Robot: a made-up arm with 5 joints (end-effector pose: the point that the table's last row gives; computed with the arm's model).
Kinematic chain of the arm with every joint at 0, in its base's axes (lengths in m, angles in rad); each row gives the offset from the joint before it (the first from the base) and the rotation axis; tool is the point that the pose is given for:
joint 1: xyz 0 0 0.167 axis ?
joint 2: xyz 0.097 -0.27 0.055 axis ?
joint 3: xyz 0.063 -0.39 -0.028 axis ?
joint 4: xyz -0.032 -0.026 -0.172 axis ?
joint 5: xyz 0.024 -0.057 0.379 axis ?
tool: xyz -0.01 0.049 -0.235
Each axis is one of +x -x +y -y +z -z.
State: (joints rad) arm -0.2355 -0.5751 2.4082 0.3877 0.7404
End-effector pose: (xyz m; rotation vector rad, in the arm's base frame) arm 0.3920 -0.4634 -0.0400 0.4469 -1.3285 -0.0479
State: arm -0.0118 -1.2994 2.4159 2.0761 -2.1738
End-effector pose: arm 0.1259 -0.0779 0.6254 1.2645 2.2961 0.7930
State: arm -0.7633 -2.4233 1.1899 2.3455 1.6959
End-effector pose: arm -0.3476 0.0771 -0.0074 -0.2271 0.6060 0.1570
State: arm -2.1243 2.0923 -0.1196 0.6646 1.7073
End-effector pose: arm 0.1685 -0.0544 0.0238 0.6870 -0.8768 1.8872
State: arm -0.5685 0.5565 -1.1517 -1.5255 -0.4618
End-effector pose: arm -0.2852 -0.7317 0.2028 0.7819 0.6002 -1.9322
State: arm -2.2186 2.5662 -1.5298 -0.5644 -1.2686
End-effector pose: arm 0.0621 0.1383 0.5524 -2.5809 0.0058 -1.7481
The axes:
joint 1: -y
joint 2: -z
joint 3: -y
joint 4: -x
joint 5: +y

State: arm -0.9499 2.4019 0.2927 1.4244 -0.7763
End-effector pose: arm -0.1807 -0.2762 0.3191 -2.2503 1.6729 -0.6398
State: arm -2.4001 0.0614 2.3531 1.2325 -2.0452
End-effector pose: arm 0.1038 -0.2336 0.0220 -0.7081 -1.7067 1.3115
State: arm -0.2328 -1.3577 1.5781 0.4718 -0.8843
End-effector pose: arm 0.4521 -0.3067 0.2594 1.0587 -2.0520 0.2369
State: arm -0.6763 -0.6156 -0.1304 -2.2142 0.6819
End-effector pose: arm 0.0897 -0.8182 -0.2246 2.4076 1.4599 0.2347
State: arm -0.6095 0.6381 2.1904 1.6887 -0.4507
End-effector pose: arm 0.1792 -0.5701 0.2894 -2.3650 -1.3049 -1.0800
